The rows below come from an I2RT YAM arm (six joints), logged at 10 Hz.
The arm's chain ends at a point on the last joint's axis. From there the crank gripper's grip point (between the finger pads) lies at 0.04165 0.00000 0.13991 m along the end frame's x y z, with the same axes.
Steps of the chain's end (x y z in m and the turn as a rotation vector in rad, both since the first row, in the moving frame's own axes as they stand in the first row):
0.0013, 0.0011, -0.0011, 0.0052, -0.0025, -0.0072
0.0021, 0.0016, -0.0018, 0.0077, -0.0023, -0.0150
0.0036, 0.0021, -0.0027, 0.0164, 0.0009, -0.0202
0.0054, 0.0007, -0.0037, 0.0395, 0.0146, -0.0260
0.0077, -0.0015, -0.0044, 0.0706, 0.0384, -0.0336
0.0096, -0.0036, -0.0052, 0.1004, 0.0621, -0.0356
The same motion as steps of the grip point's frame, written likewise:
0.0009, 0.0001, -0.0010, 0.0052, -0.0025, -0.0072
0.0018, -0.0001, -0.0017, 0.0077, -0.0023, -0.0150
0.0037, -0.0010, -0.0028, 0.0164, 0.0009, -0.0202
0.0074, -0.0059, -0.0045, 0.0395, 0.0146, -0.0260
0.0128, -0.0128, -0.0065, 0.0706, 0.0384, -0.0336
0.0179, -0.0191, -0.0088, 0.1004, 0.0621, -0.0356

